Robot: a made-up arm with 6 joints.
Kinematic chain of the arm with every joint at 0, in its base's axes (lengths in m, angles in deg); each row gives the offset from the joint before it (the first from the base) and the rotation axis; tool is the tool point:
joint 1: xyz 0 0 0.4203 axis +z
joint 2: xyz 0 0 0 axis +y
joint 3: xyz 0 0 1.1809 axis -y
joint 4: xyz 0 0 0 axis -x
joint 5: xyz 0.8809 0 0 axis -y
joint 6: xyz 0 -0.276 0 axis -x
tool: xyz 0 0 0
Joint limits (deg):
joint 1: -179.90..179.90
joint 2: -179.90..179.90
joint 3: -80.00..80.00
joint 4: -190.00..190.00
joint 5: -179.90..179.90
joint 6: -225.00..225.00
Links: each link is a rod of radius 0.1 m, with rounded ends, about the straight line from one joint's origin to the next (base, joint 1, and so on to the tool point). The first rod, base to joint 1, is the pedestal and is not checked.
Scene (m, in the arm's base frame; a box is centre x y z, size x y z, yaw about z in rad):
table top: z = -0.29
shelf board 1: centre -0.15 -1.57 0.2 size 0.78 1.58 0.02 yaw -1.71
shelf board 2: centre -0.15 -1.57 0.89 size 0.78 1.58 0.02 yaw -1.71
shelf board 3: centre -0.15 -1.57 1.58 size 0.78 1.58 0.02 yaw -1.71
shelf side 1: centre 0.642 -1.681 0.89 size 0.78 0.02 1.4 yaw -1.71
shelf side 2: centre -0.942 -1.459 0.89 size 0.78 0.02 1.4 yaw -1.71
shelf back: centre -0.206 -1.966 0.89 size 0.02 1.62 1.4 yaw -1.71
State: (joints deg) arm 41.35 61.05 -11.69 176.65 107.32 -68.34
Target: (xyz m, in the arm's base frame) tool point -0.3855 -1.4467 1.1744
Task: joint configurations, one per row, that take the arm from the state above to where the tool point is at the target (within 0.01 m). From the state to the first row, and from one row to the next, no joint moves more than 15 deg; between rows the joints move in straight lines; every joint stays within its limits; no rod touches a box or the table.
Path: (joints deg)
1: 27.72 55.41 -10.66 170.46 104.03 -65.13
2: 14.09 49.77 -9.63 164.28 100.75 -61.91
3: 0.47 44.12 -8.60 158.09 97.46 -58.70
4: -13.16 38.48 -7.57 151.90 94.17 -55.49
5: -26.79 32.84 -6.55 145.72 90.88 -52.27
6: -40.42 27.20 -5.52 139.53 87.60 -49.06
7: -54.04 21.55 -4.49 133.34 84.31 -45.85
8: -67.67 15.91 -3.46 127.16 81.02 -42.63
9: -79.49 19.91 -0.15 135.59 87.60 -49.06
10: -91.31 23.91 3.16 144.02 94.17 -55.49
11: -103.13 27.91 6.47 152.46 100.75 -61.91
12: -114.95 31.91 9.77 160.89 107.32 -68.34

